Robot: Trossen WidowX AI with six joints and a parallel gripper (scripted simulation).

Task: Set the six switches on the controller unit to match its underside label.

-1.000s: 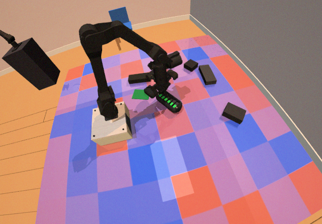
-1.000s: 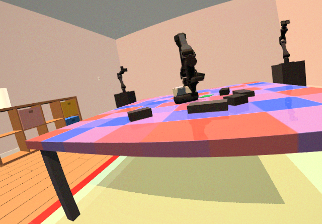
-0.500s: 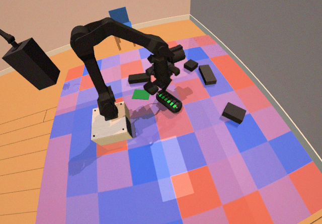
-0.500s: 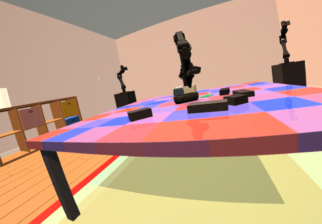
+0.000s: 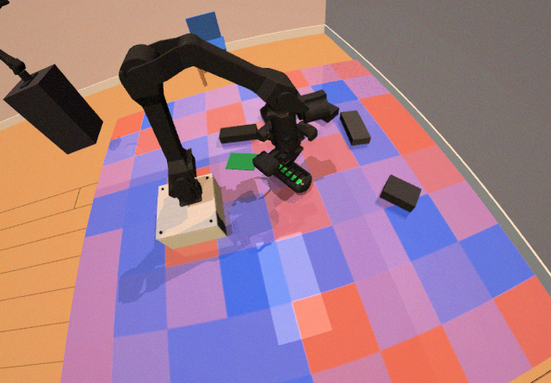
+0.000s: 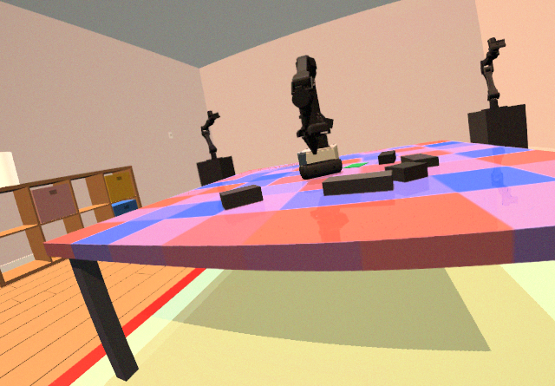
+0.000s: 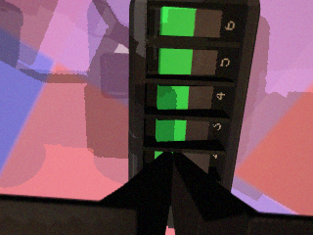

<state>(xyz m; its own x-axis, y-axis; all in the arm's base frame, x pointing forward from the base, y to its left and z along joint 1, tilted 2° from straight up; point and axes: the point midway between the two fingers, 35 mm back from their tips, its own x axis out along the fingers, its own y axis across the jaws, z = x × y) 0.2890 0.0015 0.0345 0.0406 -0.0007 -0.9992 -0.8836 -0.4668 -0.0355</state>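
The flat green square lies 13 cm behind my gripper tip, 13 cm to the left of it and 8 cm below it. From my gripper tip the other things lie so: small cube 24 cm ahead, 25 cm to the left, 6 cm below.
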